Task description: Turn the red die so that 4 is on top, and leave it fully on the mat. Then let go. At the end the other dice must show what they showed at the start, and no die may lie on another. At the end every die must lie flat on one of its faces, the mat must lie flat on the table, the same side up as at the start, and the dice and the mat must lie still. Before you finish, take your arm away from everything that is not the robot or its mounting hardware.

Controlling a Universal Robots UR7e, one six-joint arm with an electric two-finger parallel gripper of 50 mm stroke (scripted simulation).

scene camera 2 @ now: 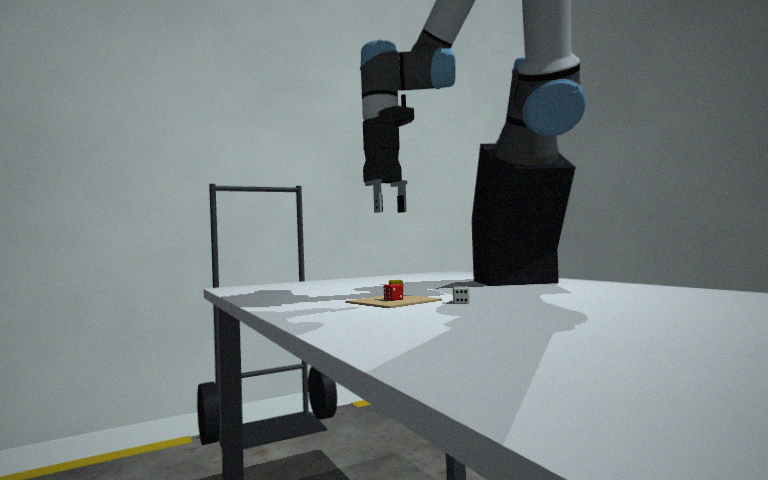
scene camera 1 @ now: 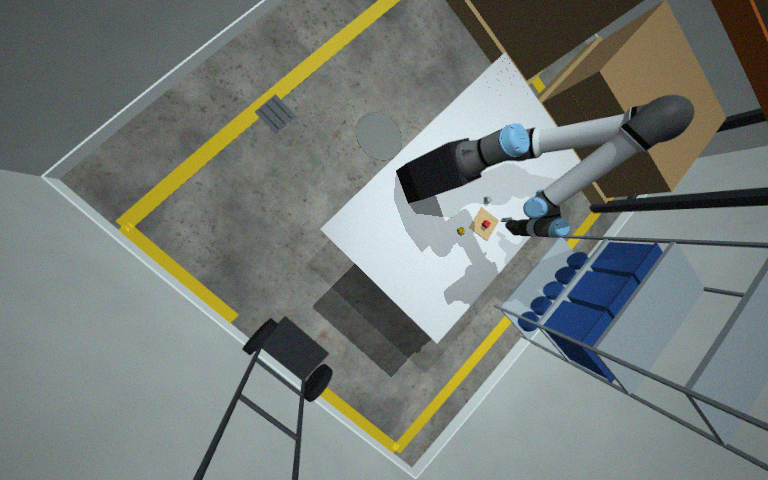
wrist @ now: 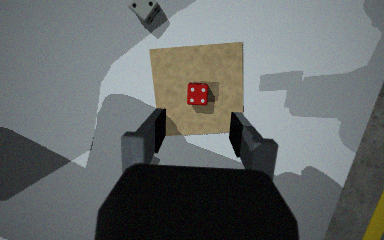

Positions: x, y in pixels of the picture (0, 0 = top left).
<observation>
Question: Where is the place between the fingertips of the gripper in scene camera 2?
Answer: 390, 212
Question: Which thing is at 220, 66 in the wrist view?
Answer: A tan mat.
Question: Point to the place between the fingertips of the gripper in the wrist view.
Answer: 197, 123
</observation>
